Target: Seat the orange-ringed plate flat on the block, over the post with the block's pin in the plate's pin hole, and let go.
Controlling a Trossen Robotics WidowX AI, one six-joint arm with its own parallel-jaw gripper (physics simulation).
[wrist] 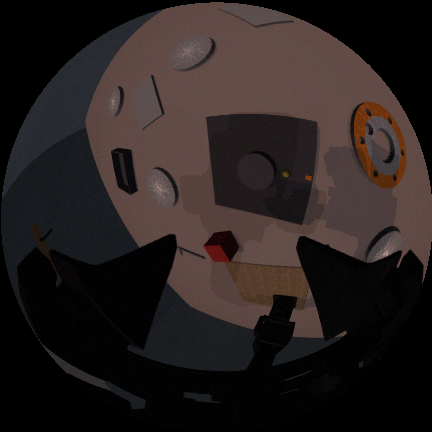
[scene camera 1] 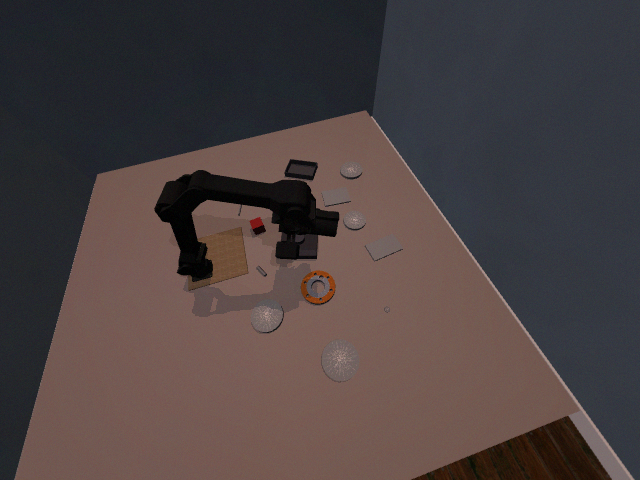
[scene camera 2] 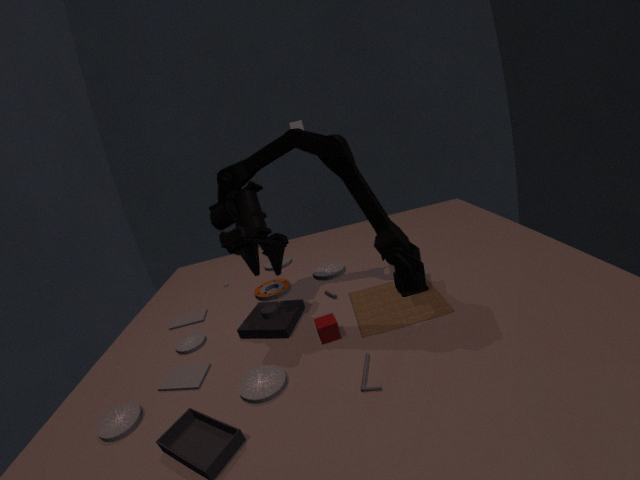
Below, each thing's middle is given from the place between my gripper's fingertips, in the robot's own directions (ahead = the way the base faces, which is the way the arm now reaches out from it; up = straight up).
Right now my hand is 4 cm short of the orange-ringed plate (scene camera 1: 314, 298), 17 cm to the left of it and 11 cm above it. Also, from my hand: black tray (scene camera 2: 194, 439): 11 cm ahead, 35 cm to the left, 11 cm below.
